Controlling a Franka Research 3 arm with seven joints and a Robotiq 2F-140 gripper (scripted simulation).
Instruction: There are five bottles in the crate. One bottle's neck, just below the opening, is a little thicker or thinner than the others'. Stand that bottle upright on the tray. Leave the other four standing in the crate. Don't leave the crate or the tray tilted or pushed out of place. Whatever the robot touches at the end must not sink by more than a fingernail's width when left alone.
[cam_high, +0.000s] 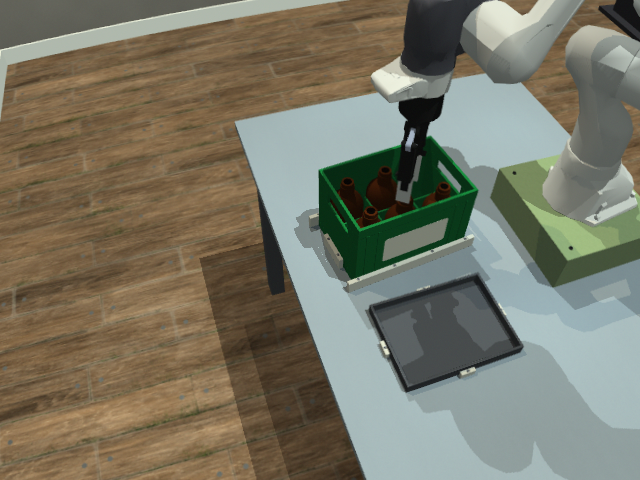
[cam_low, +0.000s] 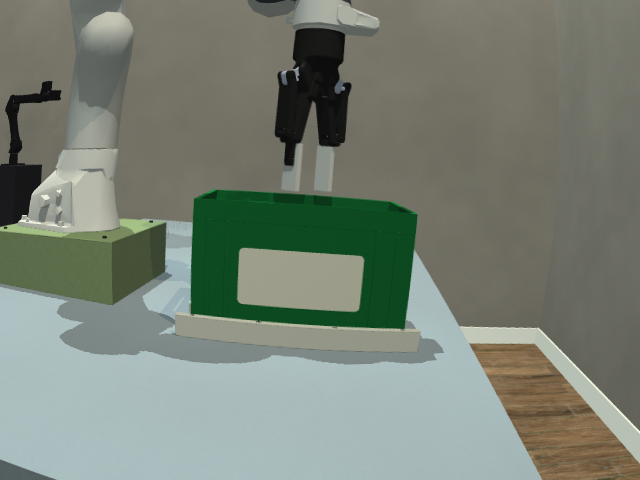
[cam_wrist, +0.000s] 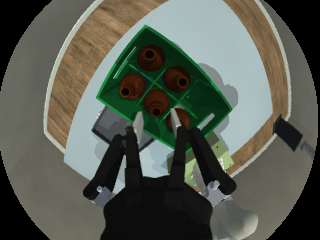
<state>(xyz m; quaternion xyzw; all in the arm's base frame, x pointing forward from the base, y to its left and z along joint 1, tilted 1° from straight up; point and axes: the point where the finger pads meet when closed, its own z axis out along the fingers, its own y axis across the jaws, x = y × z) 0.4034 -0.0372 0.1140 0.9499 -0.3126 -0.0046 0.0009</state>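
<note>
My hand is 130 mm above the green crate and 40 mm to the left of it. The rest, counted from my hand: dark tray: 230 mm to the left, 200 mm below, 20 mm behind; then bottle: 130 mm below, 80 mm to the right, 10 mm ahead.
</note>
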